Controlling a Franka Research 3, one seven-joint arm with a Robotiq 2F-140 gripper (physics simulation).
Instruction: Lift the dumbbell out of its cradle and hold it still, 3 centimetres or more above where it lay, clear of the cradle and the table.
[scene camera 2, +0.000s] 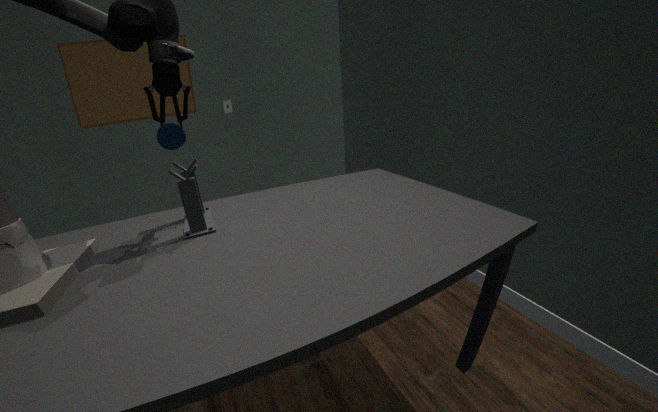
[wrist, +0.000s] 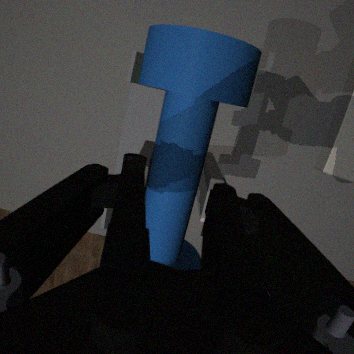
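The blue dumbbell (scene camera 2: 171, 136) (wrist: 186, 125) hangs in the air above its cradle, with a visible gap between them in the scene view. In the wrist view its handle runs between the fingers, with one round end at the top and the other end mostly hidden by the gripper. My gripper (scene camera 2: 171, 123) (wrist: 175, 162) points down and is shut on the dumbbell's handle. The grey cradle (scene camera 2: 192, 206) stands upright on the table (scene camera 2: 310, 260), its forked top prongs below the dumbbell. In the wrist view the cradle is partly hidden behind the dumbbell.
A pale, open, angular object (scene camera 2: 55, 285) stands on the table at the left, beside a light rounded shape at the frame's edge. The table's far edge runs behind the cradle. An orange-brown board (scene camera 2: 110, 85) and a small wall plate (scene camera 2: 228, 106) are on the wall behind.
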